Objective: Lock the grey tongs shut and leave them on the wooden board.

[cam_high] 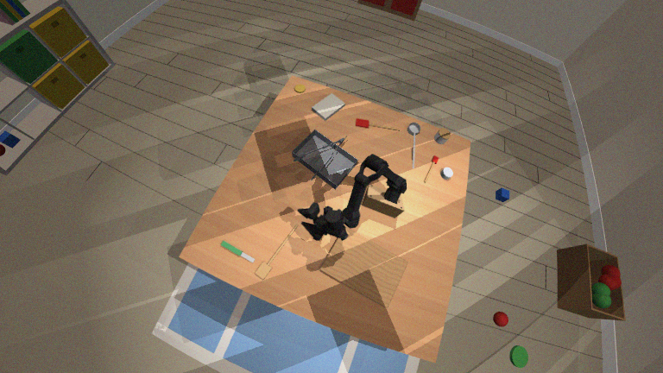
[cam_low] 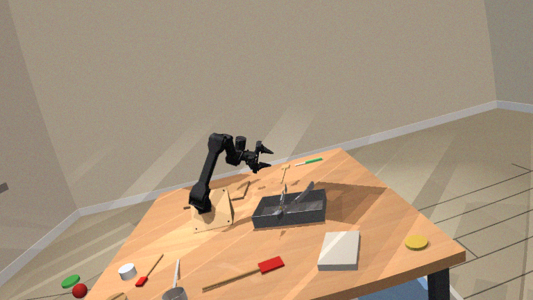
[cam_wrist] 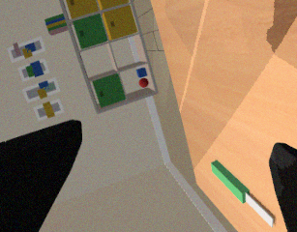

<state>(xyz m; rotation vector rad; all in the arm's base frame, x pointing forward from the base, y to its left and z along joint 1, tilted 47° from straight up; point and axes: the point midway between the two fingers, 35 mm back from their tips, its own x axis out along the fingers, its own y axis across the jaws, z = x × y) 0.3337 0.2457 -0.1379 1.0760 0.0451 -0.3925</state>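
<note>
My gripper tip is 430 mm to the left of the yellow lock piece, 90 mm above it and 10 mm past it. The rest, counted from my gripper tip: red spatula 730 mm to the right, 150 mm below, 150 mm behind; then wooden board 360 mm behind, 150 mm below, 70 mm to the left; then grey roasting tin 380 mm to the right, 130 mm below, 30 mm ahead.
</note>
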